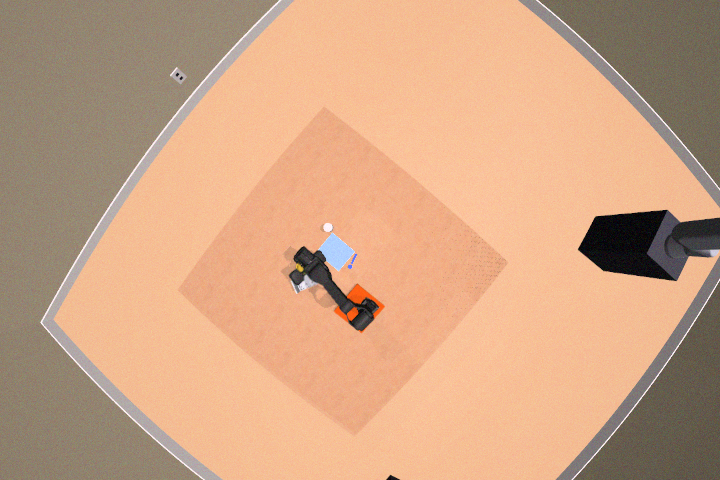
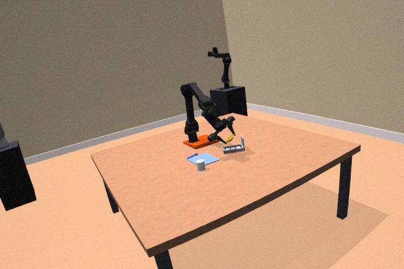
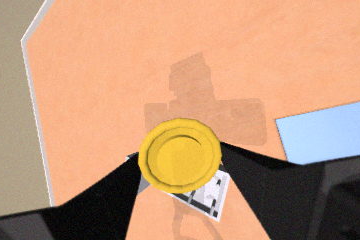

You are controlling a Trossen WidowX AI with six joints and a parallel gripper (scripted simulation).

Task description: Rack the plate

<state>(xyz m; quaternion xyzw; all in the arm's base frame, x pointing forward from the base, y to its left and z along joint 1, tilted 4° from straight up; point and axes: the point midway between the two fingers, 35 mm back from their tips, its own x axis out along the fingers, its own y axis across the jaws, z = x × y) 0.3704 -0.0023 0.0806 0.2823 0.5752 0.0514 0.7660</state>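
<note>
The grey dish rack is 50 mm behind my gripper tip, 50 mm to the left of it and 70 mm below it. Round my gripper tip: white cup 10 mm ahead, 230 mm to the right, 70 mm below; yellow plate 10 mm above; light blue mat 90 mm behind, 150 mm to the right, 90 mm below.
</note>
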